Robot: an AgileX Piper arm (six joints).
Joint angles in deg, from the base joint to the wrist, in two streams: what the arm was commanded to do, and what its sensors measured. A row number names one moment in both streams.
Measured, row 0: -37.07 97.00 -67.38 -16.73 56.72 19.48
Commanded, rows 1 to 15: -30.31 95.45 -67.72 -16.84 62.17 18.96; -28.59 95.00 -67.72 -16.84 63.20 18.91; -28.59 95.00 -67.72 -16.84 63.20 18.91; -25.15 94.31 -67.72 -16.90 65.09 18.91; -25.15 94.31 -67.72 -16.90 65.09 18.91; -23.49 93.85 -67.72 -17.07 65.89 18.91; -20.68 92.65 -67.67 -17.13 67.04 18.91; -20.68 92.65 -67.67 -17.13 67.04 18.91; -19.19 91.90 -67.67 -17.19 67.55 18.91; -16.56 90.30 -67.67 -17.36 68.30 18.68; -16.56 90.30 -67.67 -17.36 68.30 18.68; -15.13 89.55 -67.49 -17.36 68.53 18.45; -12.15 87.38 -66.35 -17.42 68.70 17.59; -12.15 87.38 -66.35 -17.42 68.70 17.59; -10.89 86.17 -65.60 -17.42 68.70 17.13
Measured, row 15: -14.27 89.04 -67.21 -16.84 67.67 18.51
